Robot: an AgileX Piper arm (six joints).
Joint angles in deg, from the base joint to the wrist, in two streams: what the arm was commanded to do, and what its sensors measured. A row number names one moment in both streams.
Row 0, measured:
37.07, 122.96, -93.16, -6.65, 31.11, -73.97
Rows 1 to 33, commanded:
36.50, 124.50, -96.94, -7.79, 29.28, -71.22
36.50, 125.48, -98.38, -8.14, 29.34, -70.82
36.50, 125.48, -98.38, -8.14, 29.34, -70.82
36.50, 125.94, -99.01, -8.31, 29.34, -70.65
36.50, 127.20, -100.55, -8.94, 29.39, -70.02
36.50, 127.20, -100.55, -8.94, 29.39, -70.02
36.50, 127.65, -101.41, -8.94, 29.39, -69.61
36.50, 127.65, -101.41, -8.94, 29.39, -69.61
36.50, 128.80, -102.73, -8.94, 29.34, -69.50
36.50, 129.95, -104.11, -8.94, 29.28, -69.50
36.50, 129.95, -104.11, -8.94, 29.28, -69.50
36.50, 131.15, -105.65, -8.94, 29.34, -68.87
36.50, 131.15, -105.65, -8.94, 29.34, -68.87
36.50, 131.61, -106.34, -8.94, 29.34, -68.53
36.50, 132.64, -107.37, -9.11, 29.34, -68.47
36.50, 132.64, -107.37, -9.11, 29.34, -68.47
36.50, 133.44, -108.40, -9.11, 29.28, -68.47
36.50, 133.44, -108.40, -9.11, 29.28, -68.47
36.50, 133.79, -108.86, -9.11, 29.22, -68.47
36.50, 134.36, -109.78, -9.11, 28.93, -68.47
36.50, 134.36, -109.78, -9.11, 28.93, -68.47
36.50, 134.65, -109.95, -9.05, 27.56, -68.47
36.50, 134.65, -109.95, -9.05, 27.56, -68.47
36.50, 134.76, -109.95, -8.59, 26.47, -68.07
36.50, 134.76, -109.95, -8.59, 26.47, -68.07
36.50, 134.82, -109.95, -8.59, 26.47, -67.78
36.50, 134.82, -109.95, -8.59, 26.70, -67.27
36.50, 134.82, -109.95, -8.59, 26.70, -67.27
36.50, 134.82, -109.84, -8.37, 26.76, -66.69
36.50, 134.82, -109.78, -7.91, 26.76, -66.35
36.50, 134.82, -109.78, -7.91, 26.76, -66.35
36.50, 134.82, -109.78, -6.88, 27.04, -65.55
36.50, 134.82, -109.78, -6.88, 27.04, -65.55
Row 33, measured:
36.50, 135.22, -109.21, -8.08, 27.96, -67.32
